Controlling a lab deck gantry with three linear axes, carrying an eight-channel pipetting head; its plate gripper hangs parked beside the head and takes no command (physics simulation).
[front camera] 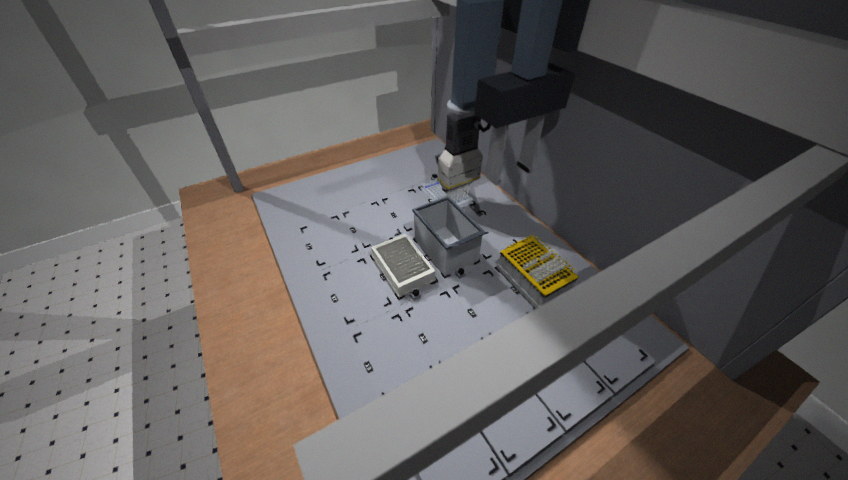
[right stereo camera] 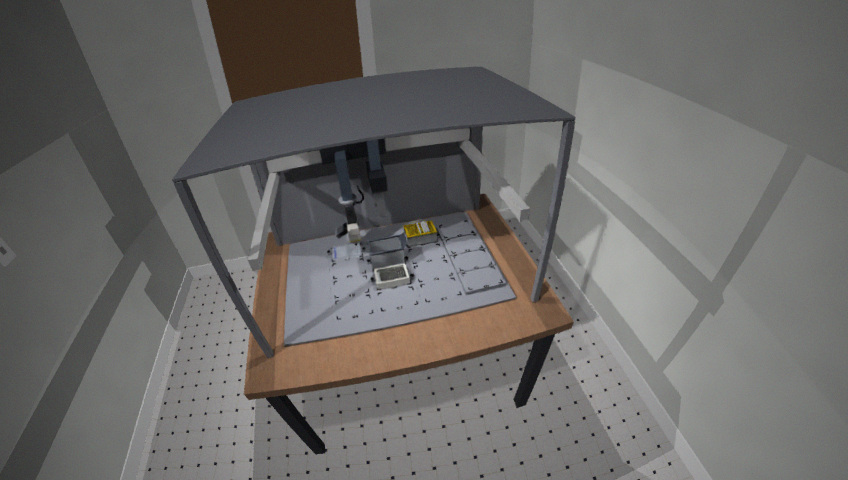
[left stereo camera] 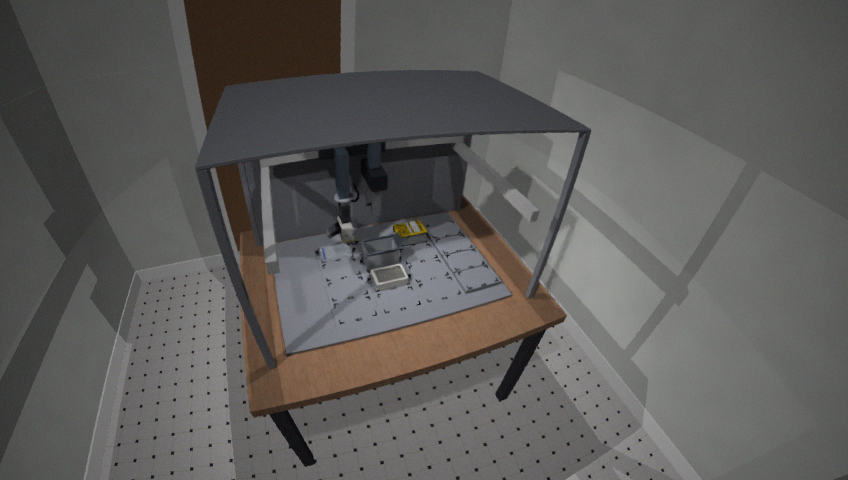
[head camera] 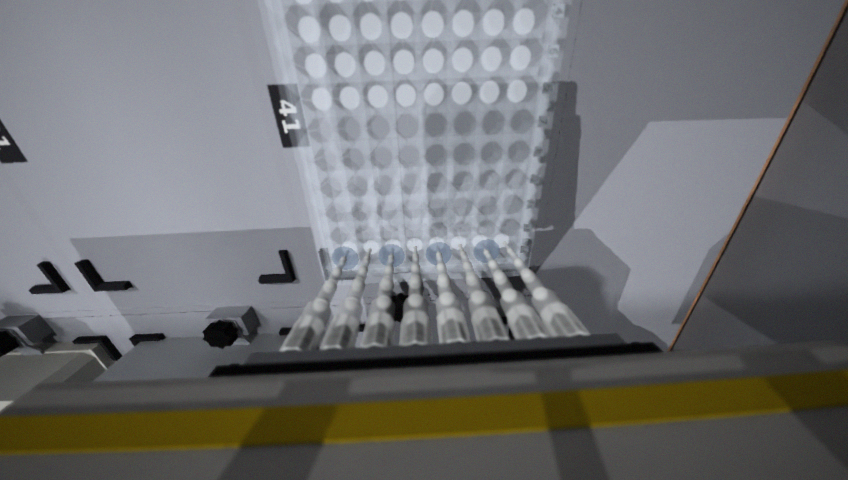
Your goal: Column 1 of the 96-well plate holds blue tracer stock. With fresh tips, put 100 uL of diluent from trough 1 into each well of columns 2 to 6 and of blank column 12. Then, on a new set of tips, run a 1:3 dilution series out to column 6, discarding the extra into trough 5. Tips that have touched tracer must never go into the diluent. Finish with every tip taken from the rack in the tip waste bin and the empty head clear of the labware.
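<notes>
The pipetting head [front camera: 459,169] [left stereo camera: 346,231] [right stereo camera: 354,232] carries eight pale tips [head camera: 446,294]. Their ends reach the column 12 end of the 96-well plate [front camera: 437,192] [head camera: 410,139] [left stereo camera: 336,253] [right stereo camera: 345,252]; contact is unclear. Column 12 wells look white, with pale blue discs around some tip ends. Columns 4 to 6 are white; columns 7 to 11 look grey. Column 1 is outside the head view. The yellow tip rack [front camera: 560,285] [left stereo camera: 401,229] [right stereo camera: 421,236] holds pale tips across its middle. The parked plate gripper [front camera: 508,172] hangs open and empty beside the head.
A tall grey waste bin [front camera: 446,255] [left stereo camera: 380,256] stands between the plate and the rack. The white-rimmed trough block [front camera: 419,279] [left stereo camera: 389,284] [right stereo camera: 392,283] sits in front of the bin. A black clamp knob [head camera: 220,334] is near the plate's lower left in the head view.
</notes>
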